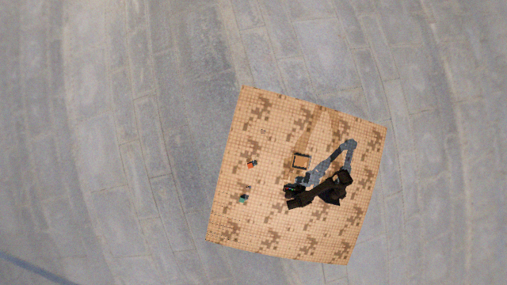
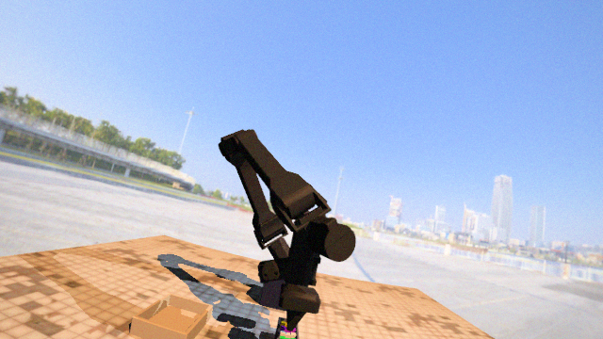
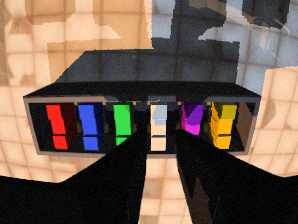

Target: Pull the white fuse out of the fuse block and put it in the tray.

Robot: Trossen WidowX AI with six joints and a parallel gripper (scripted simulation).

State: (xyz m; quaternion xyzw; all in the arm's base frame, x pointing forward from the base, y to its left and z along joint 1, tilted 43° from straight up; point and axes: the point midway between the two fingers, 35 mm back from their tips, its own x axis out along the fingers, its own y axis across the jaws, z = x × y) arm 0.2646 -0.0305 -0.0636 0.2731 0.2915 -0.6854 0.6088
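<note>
My gripper tip is now 20 mm above the white fuse. From my gripper tip the other things lie so: green fuse (20 mm ahead, 20 mm below); then yellow fuse (40 mm behind, 20 mm below); then purple fuse (20 mm behind, 20 mm below).
</note>
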